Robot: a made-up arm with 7 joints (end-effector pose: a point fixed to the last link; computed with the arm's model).
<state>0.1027 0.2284 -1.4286 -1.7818 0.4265 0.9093 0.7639</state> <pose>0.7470 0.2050 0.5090 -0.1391 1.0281 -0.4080</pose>
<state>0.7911 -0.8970 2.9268 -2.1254 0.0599 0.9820 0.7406</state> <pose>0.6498 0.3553 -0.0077 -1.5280 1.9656 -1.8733</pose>
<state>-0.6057 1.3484 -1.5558 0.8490 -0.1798 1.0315 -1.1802</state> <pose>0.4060 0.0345 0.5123 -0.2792 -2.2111 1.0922</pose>
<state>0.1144 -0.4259 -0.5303 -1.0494 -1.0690 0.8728 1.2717</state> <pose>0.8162 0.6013 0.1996 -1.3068 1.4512 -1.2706</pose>
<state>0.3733 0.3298 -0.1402 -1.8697 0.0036 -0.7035 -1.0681</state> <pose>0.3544 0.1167 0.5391 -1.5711 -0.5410 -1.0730</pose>
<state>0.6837 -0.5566 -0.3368 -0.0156 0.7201 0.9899 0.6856</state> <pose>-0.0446 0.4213 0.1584 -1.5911 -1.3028 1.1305</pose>
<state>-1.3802 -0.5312 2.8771 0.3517 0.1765 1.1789 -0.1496</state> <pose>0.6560 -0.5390 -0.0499 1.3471 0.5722 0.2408</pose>
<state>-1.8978 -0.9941 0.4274 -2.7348 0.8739 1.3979 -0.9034</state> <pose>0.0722 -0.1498 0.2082 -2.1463 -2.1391 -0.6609</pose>
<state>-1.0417 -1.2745 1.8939 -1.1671 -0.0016 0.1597 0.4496</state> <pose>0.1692 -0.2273 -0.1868 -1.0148 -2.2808 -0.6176</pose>
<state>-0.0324 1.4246 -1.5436 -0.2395 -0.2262 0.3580 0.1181</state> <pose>0.6515 0.0699 0.5793 -0.3221 -0.4272 0.4030</pose>
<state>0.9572 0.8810 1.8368 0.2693 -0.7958 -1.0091 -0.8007</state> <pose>0.1300 0.6942 0.5762 2.0732 -0.7887 1.7638</pose>
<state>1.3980 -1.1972 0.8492 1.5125 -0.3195 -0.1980 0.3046</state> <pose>0.3120 0.6529 0.0260 -0.5690 1.1186 1.0880</pose>
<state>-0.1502 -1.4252 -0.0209 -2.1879 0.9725 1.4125 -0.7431</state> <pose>0.2959 0.2758 0.1969 -0.6036 -2.3970 0.7467</pose>
